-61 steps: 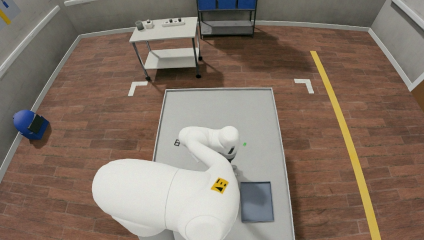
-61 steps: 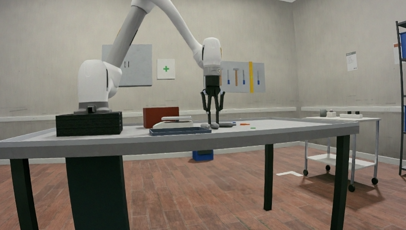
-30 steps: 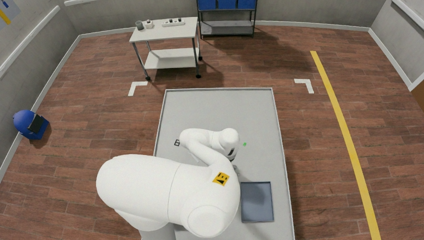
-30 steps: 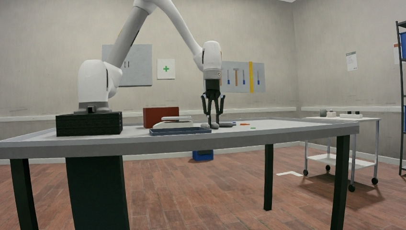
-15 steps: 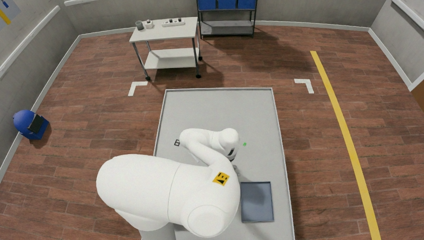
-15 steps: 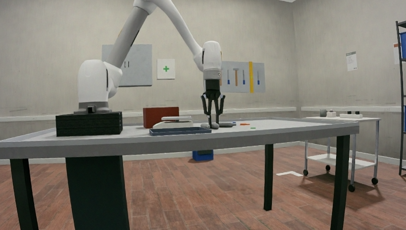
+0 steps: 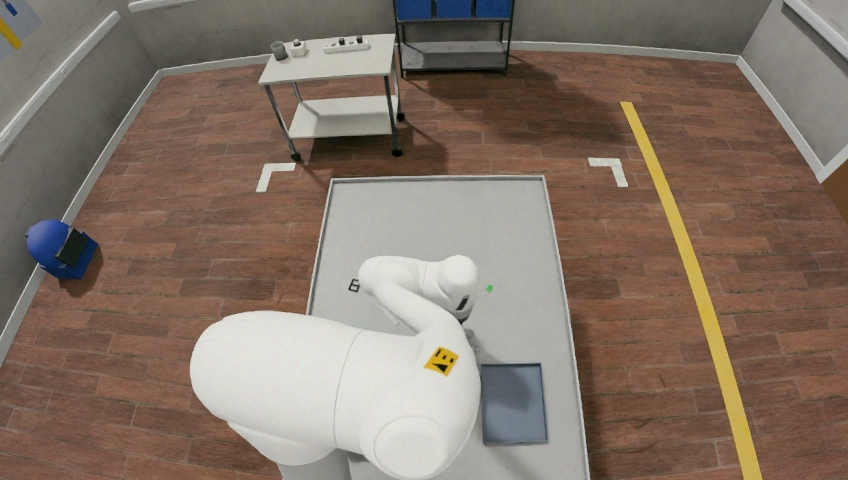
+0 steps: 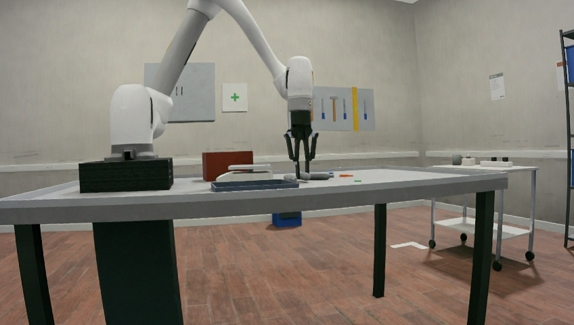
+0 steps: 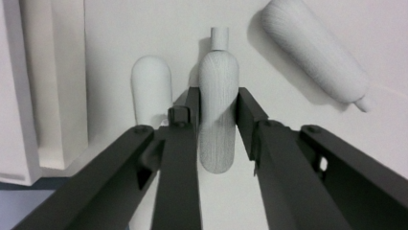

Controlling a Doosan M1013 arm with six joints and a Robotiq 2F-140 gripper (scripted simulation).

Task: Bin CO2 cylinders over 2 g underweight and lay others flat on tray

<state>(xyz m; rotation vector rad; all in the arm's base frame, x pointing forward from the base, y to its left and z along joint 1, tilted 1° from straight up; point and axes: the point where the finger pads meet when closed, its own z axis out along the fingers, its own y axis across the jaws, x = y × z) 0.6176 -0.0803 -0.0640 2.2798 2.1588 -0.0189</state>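
The scale platform lies 18 cm behind my hand, 7 cm to the left of it and 1 cm above it. Round my hand: grey CO2 cylinder (5 cm behind, 4 cm to the right, 4 cm below); then scale (19 cm behind, 7 cm to the left, 1 cm below); then green piece (16 cm ahead, 12 cm to the right, 4 cm below).
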